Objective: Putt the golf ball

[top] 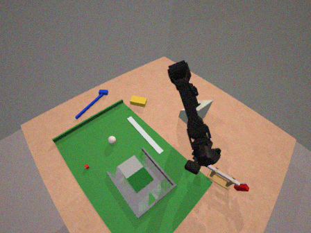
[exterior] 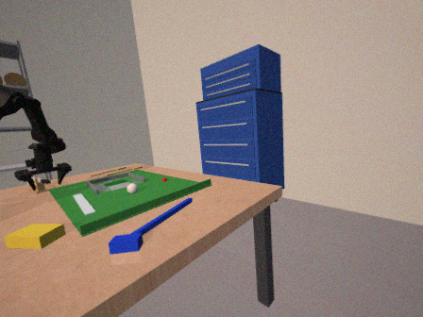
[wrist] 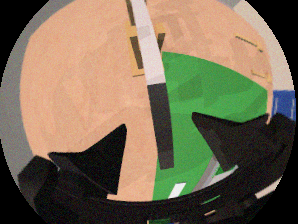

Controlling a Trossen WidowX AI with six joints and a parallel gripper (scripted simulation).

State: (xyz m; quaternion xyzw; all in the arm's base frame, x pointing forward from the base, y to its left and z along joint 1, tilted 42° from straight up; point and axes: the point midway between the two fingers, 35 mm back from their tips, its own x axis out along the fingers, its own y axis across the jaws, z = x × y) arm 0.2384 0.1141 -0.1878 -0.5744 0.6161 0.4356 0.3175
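The white strip lies 330 mm to the right of my gripper tip, 50 mm ahead of it and 30 mm below it. Round my gripper tip: wooden stand (130 mm to the left, 20 mm behind); then red putter (110 mm to the left, 30 mm above, 20 mm behind); then green mat (270 mm to the right, 240 mm ahead, 30 mm below).
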